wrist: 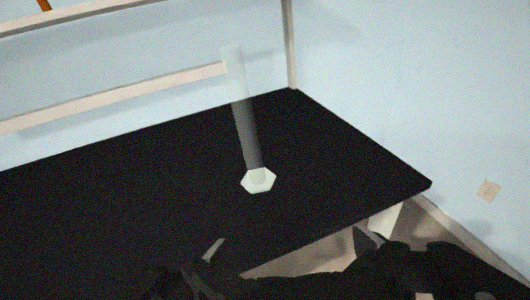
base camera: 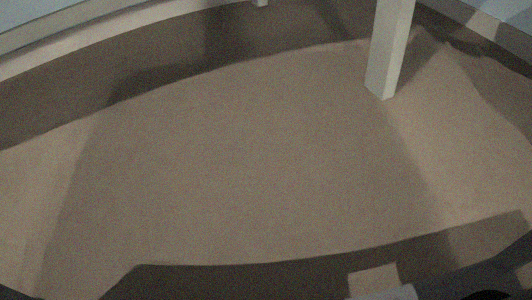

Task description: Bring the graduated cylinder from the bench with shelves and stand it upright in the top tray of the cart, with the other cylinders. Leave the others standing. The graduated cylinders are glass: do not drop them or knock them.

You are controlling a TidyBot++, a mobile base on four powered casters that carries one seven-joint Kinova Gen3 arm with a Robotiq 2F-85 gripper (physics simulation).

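The graduated cylinder is clear glass with a pale hexagonal foot. It stands upright on the black top of the bench, towards the bench's right end in the wrist view. My gripper is open, its two fingertips wide apart at the bottom of the wrist view. The cylinder's foot shows above the fingertips in that view, apart from them and a little to the left of midway between them. The cart and its other cylinders do not show in the wrist view or the base camera view.
A shelf post rises at the bench's back right corner. A pale rail runs along the wall behind the bench, and a shelf edge crosses the upper left. A white bench leg meets the floor ahead of the base, towards the right.
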